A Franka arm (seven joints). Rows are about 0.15 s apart.
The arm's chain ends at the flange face. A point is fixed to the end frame.
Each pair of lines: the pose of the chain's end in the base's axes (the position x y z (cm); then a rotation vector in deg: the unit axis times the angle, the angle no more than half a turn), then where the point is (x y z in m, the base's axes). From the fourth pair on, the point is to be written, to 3 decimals.
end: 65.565 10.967 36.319 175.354 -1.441 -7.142
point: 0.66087 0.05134 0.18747
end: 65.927 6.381 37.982 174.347 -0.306 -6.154
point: 0.66711 0.00244 0.20523
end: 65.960 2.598 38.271 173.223 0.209 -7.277
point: 0.66544 -0.03859 0.20920
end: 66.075 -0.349 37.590 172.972 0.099 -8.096
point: 0.665 -0.069 0.203
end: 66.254 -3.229 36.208 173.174 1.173 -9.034
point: 0.665 -0.097 0.188
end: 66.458 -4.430 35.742 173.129 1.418 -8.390
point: 0.669 -0.109 0.184
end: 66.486 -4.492 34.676 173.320 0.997 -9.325
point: 0.667 -0.109 0.173
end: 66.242 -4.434 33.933 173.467 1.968 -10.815
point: 0.662 -0.107 0.165
